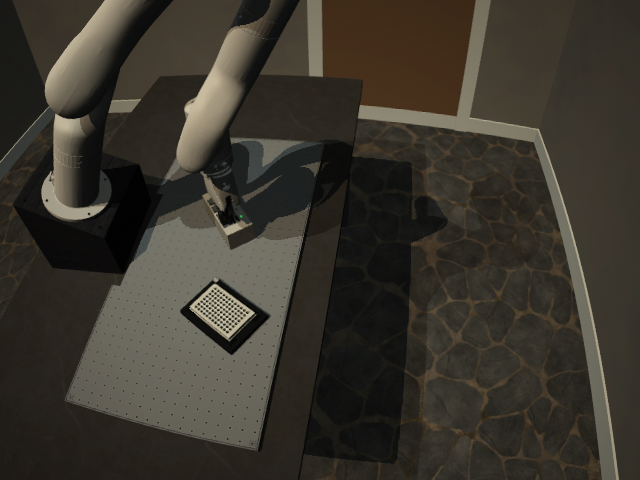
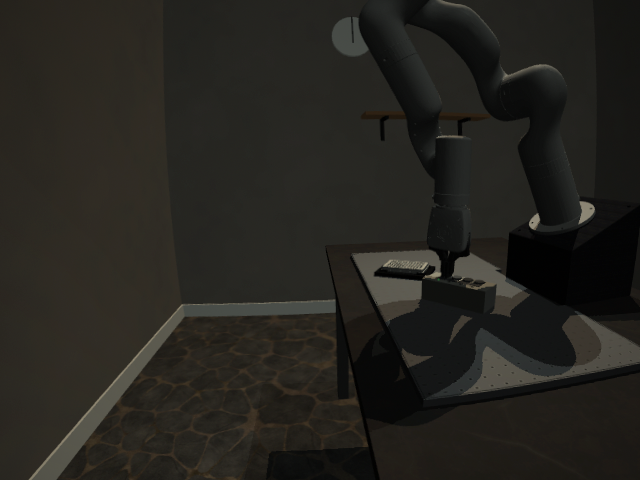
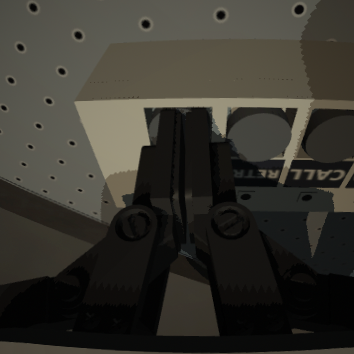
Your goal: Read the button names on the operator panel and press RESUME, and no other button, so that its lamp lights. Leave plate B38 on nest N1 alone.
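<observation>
The operator panel (image 1: 241,237) (image 2: 454,298) (image 3: 200,72) is a beige box with a row of round grey buttons. My gripper (image 1: 225,219) (image 2: 447,275) (image 3: 186,137) is shut and empty, its fingertips down on the end button (image 3: 154,125), which they mostly cover. That button's label is hidden behind the fingers. A small green lamp (image 1: 240,216) (image 2: 438,279) is lit beside the fingers at that end. The neighbouring button (image 3: 260,136) has an upside-down label starting RETR, and the following button (image 3: 331,139) reads CALL. Plate B38 (image 1: 222,311) (image 2: 405,265) lies flat on black nest N1 (image 1: 232,349).
The panel stands on a perforated grey board (image 1: 170,382) (image 2: 496,382) on the dark table (image 1: 31,413). The black arm pedestal (image 1: 77,242) (image 2: 542,268) stands beside the board. The arm's shadow falls across the board around the panel.
</observation>
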